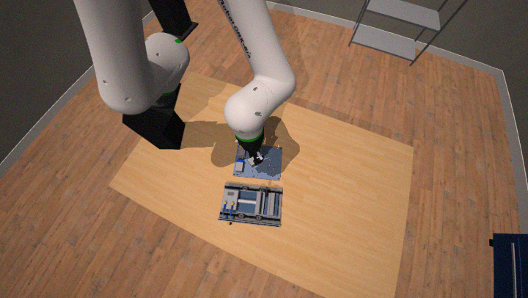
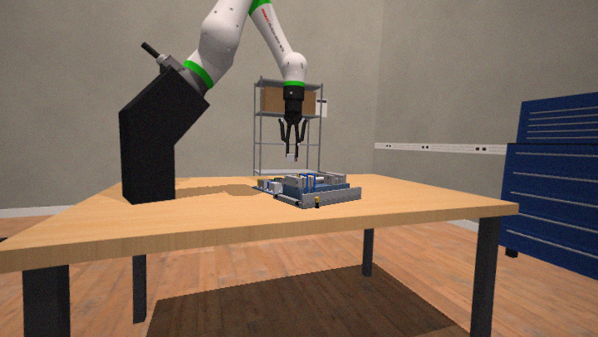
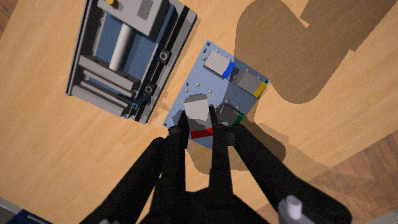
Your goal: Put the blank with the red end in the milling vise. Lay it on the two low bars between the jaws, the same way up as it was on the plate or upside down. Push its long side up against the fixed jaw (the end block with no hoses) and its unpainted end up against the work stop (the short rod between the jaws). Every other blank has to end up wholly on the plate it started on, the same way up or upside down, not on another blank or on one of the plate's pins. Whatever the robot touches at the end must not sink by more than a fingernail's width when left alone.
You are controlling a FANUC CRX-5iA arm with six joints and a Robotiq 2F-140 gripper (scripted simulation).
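Now: the red-ended blank 30 mm below my hand. The rest, counted from my hand: work stop rod: 100 mm ahead, 110 mm to the right, 100 mm below; blue-ended blank: 90 mm behind, 20 mm to the right, 160 mm below; green-ended blank: 20 mm behind, 90 mm to the left, 160 mm below.
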